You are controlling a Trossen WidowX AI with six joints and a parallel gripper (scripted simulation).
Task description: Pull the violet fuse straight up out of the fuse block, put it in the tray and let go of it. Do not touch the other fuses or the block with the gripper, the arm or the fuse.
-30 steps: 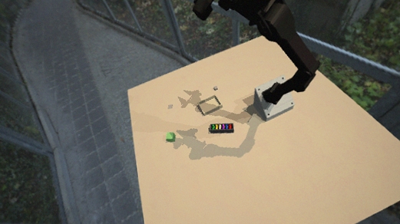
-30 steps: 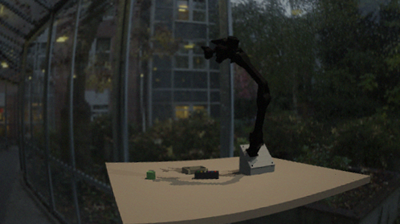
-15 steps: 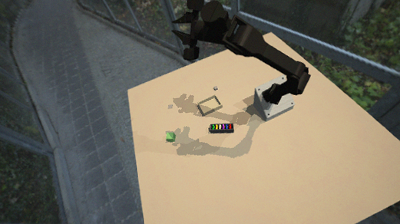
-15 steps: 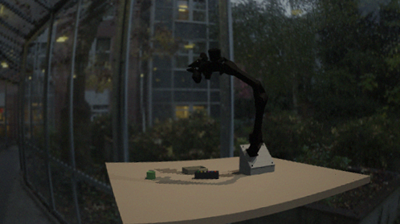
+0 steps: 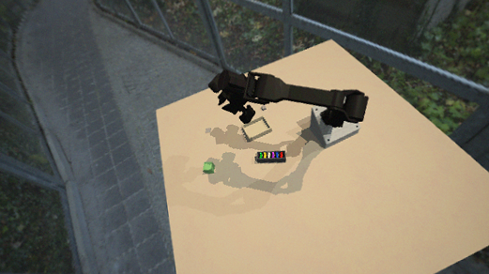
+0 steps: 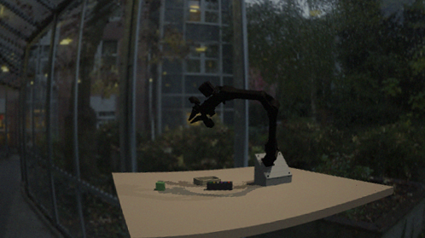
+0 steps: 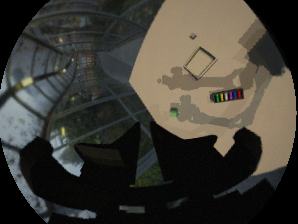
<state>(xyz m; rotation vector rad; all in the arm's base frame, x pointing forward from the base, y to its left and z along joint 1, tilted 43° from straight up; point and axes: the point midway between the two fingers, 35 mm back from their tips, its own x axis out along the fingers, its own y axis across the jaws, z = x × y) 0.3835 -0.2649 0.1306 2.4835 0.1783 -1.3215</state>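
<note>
My gripper tip is 330 mm above the violet fuse, 120 mm to the right of it and 120 mm past it. From my gripper tip the other things lie so: tray 350 mm below, 140 mm behind, 80 mm to the right; green cube 340 mm below, 180 mm ahead.
</note>
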